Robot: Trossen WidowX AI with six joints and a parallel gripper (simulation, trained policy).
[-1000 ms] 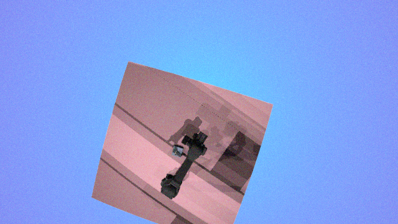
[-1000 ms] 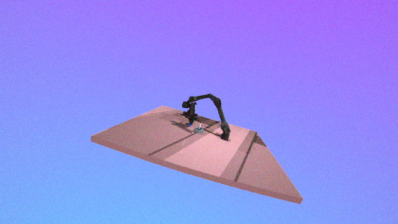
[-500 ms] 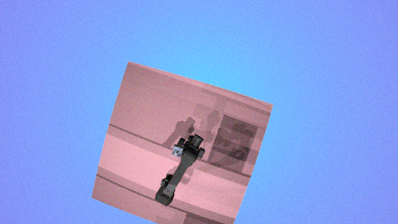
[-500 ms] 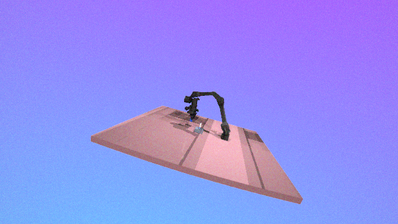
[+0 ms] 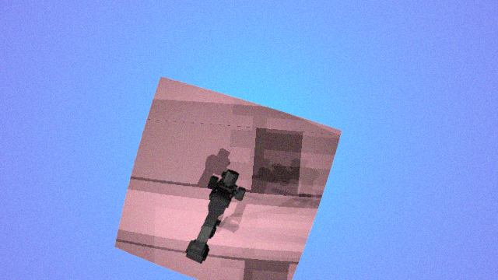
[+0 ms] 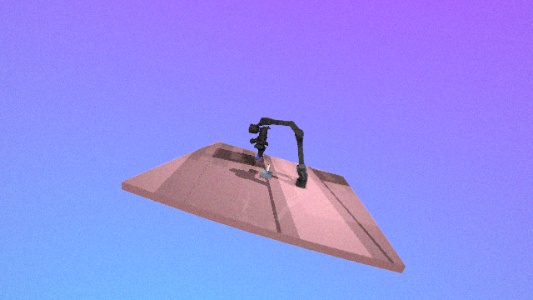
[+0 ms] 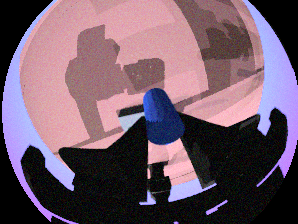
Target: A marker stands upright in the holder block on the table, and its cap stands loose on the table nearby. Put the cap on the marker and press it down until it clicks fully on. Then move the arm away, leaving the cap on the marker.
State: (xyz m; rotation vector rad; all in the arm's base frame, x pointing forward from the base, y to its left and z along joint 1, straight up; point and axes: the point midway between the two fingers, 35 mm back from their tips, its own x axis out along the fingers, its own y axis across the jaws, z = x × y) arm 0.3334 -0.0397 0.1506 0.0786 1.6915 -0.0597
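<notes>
My gripper tip is now 8 cm past the grey holder block, 4 cm to the right of it and 10 cm above it. Round my gripper tip: blue cap (1 cm ahead, 1 cm above).
</notes>
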